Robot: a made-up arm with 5 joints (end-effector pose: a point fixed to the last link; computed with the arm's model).
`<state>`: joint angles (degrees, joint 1 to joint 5).
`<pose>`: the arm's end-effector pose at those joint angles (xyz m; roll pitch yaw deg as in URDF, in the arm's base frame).
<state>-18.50 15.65 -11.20 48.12 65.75</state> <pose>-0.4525 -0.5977 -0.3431 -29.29 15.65 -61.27</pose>
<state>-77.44 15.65 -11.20 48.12 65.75</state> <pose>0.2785 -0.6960 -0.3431 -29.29 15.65 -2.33</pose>
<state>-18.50 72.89 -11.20 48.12 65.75</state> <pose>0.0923 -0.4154 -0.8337 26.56 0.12 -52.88</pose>
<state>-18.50 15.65 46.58 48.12 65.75</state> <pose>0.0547 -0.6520 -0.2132 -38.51 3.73 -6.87</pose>
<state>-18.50 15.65 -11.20 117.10 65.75</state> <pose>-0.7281 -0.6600 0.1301 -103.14 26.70 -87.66</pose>
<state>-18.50 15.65 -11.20 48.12 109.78</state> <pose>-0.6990 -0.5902 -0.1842 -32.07 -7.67 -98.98</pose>
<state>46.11 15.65 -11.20 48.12 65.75</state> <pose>-0.7340 0.1525 -0.3431 -29.29 15.65 -125.88</pose>
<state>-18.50 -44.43 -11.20 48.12 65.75</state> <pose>-0.3334 -0.5578 0.4364 -92.07 16.42 -80.40</pose>
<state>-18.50 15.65 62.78 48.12 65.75</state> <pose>0.1801 -0.5731 -0.1728 -42.66 2.40 8.52</pose>
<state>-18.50 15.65 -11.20 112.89 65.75</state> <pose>-0.7294 -0.6583 0.0944 -98.44 27.03 -85.76</pose>
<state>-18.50 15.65 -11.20 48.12 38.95</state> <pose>-0.3277 -0.4965 -0.4271 -19.59 26.94 -35.10</pose>
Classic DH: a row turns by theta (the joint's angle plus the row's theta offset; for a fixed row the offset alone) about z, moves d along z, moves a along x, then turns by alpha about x. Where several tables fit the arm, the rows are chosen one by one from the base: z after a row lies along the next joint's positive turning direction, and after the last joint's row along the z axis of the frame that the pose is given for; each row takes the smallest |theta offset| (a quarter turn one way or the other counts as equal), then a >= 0, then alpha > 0; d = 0 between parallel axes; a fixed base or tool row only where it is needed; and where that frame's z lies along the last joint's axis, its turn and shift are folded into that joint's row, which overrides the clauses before.
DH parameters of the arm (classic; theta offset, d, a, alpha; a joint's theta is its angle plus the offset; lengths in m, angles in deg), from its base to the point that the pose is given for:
base (fixed): 0 0 0 180
joint 1: 0 0.062 0.118 -90
joint 2: 0 0.093 -0.352 -90
joint 3: 0 0.3 -0.047 -90
joint 4: 0 -0.026 -0.017 -90
joint 5: 11.8 0 0.3913 180
tool (fixed): 11.8 -0.482 0 0

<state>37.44 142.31 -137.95 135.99 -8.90</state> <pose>0.0718 0.4197 -0.3067 46.67 -68.30 65.03</pose>
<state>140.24 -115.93 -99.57 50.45 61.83</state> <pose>-0.0577 -0.4747 0.5913 -167.06 -80.36 156.22</pose>
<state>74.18 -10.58 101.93 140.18 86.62</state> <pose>-0.1898 -0.4298 0.6227 -138.48 12.60 -64.62</pose>
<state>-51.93 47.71 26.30 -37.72 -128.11</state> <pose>-0.1965 0.1403 -0.4974 -76.68 56.69 168.98</pose>
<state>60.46 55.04 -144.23 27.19 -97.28</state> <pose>-0.0764 -0.3507 -0.0839 75.32 -35.68 -125.93</pose>
